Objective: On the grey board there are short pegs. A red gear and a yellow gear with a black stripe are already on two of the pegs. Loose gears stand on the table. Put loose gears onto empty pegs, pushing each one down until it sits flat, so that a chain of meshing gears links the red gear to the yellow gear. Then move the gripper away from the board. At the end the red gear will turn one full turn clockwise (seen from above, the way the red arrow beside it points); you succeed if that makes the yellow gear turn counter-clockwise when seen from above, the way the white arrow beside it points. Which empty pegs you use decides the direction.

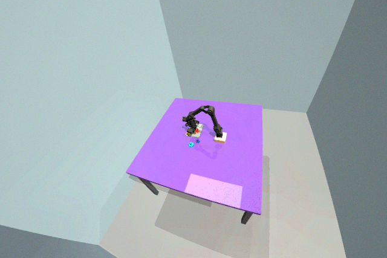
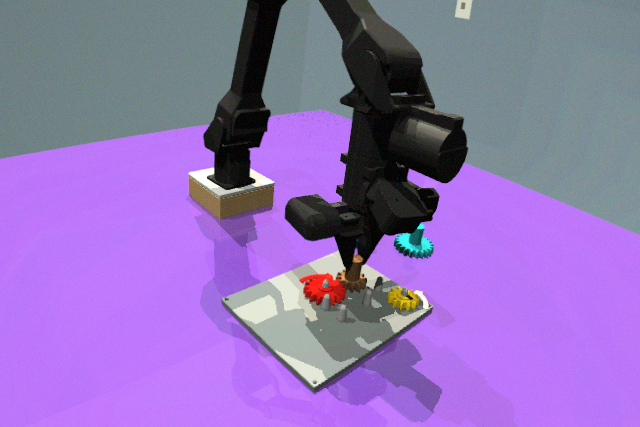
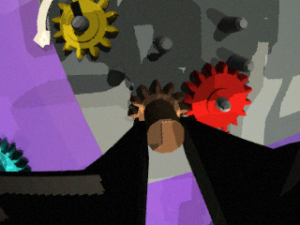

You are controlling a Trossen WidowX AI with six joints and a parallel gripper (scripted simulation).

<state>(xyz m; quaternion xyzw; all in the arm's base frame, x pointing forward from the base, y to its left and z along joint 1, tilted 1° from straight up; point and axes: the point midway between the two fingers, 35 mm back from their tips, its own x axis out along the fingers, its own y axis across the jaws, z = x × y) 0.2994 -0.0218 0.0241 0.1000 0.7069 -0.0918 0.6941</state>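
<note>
My gripper tip is now 1 cm above the brown gear. The rest, counted from my gripper tip: blue gear: 11 cm to the left, 7 cm behind, 2 cm below; red gear: 4 cm to the right, 2 cm below, 1 cm behind; yellow gear: 7 cm ahead, 2 cm to the left, 2 cm below.
</note>
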